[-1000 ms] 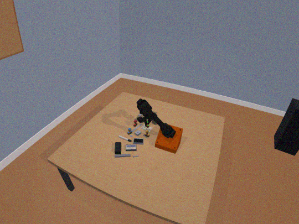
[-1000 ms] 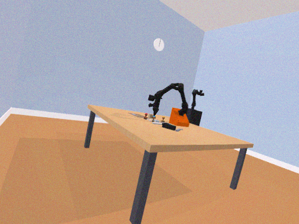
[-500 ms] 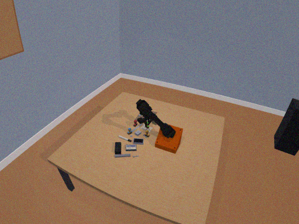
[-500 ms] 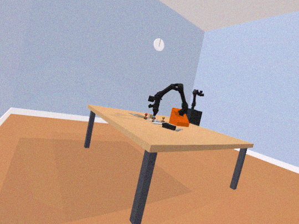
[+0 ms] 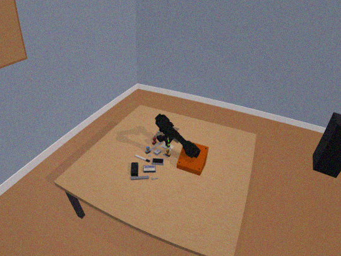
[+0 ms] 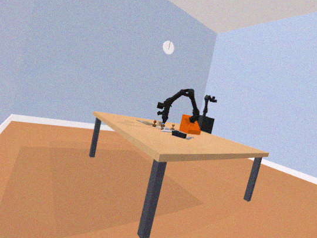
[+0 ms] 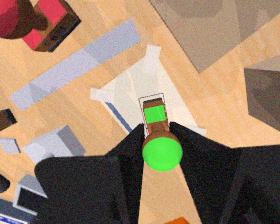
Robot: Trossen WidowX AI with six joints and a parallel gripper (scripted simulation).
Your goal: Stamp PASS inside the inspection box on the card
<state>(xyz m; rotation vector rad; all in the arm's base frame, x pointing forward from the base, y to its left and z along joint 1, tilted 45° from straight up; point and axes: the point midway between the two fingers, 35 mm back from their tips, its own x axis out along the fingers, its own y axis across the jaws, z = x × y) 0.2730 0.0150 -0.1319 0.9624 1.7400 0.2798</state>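
The pale card lies 3 cm below my gripper tip. Round my gripper tip: red stamp (11 cm ahead, 3 cm to the left, 1 cm below); long grey bar (8 cm ahead, 5 cm to the left, 3 cm below); yellow-knobbed stamp (6 cm behind, 10 cm to the left, 1 cm below).
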